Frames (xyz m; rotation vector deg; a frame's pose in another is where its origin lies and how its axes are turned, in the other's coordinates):
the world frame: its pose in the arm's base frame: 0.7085 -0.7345 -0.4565 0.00 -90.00 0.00
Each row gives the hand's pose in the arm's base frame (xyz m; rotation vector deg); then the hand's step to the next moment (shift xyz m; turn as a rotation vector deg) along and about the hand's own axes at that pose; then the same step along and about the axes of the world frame.
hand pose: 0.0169 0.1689 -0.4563 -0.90 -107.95 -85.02
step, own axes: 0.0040 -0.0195 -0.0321 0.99 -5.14 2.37
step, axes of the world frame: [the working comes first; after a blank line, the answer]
step, axes of the arm's base frame: 0.0056 -0.0354 -0.0119 -4.17 -0.12 -3.95

-0.0119 -0.0354 -0.0056 -3.95 -0.12 4.17
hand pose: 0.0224 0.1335 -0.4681 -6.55 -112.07 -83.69
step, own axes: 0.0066 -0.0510 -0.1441 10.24 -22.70 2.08
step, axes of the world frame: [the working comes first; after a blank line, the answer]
step, axes of the arm's base frame: 0.0390 -0.1468 -0.0183 -18.99 -9.72 -13.01

-0.0183 -0.1468 -0.0390 -13.01 -9.72 18.99
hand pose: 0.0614 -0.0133 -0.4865 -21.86 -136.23 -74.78
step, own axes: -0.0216 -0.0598 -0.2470 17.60 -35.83 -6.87
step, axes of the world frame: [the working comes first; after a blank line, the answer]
step, axes of the arm's base frame: 0.0465 -0.2421 0.0652 -29.08 -23.91 -14.95

0.0652 -0.2421 -0.0465 -14.95 -23.91 29.08
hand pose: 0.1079 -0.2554 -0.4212 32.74 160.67 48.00
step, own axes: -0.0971 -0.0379 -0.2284 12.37 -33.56 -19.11
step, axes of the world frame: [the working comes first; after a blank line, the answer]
step, axes of the arm's base frame: 0.0183 -0.1813 0.1727 -26.73 -30.32 -3.30

0.1727 -0.1813 -0.0183 -3.30 -30.32 26.73
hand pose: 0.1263 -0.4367 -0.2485 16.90 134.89 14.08
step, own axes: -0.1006 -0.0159 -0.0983 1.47 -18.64 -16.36
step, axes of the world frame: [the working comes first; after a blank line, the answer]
step, axes of the arm's base frame: -0.0004 -0.0524 0.1315 -15.08 -18.88 5.78

0.1315 -0.0524 0.0004 5.78 -18.88 15.08
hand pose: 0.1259 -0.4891 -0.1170 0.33 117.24 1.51
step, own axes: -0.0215 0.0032 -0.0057 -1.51 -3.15 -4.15
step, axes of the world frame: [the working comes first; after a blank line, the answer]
step, axes of the arm's base frame: 0.0048 0.0028 0.0218 -2.97 -3.24 3.17

0.0218 0.0028 -0.0048 3.17 -3.24 2.97
